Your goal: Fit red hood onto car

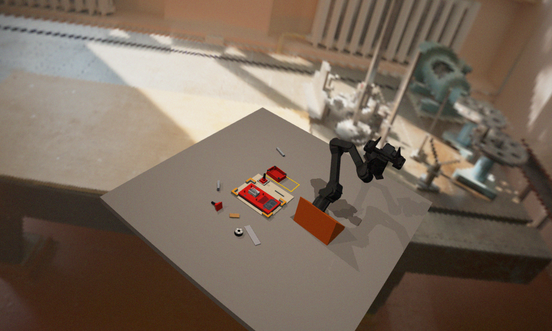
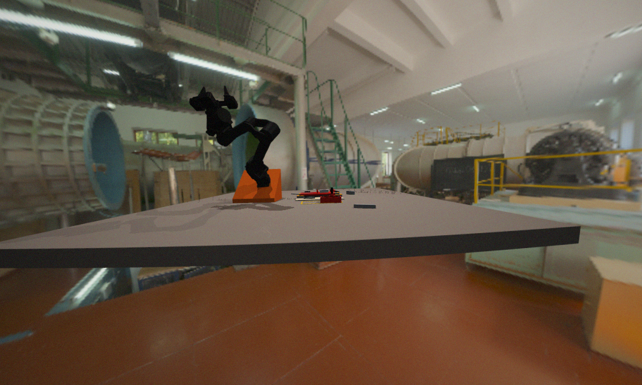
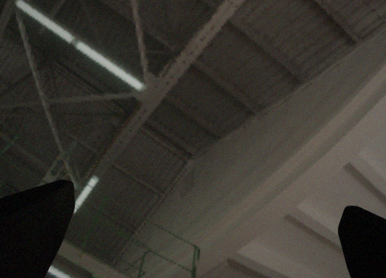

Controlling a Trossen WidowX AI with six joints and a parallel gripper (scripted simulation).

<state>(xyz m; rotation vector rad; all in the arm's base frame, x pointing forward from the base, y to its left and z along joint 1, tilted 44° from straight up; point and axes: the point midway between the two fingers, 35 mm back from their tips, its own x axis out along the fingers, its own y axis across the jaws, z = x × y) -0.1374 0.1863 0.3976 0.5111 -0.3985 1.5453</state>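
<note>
Now: gripper tip 530 mm above the red hood, 510 mm short of it and 10 mm to the right of it. From my gripper tip the other things lie so: jig (530 mm below, 460 mm ahead, 200 mm to the left); then grey engine block (510 mm below, 490 mm ahead, 240 mm to the left).
</note>
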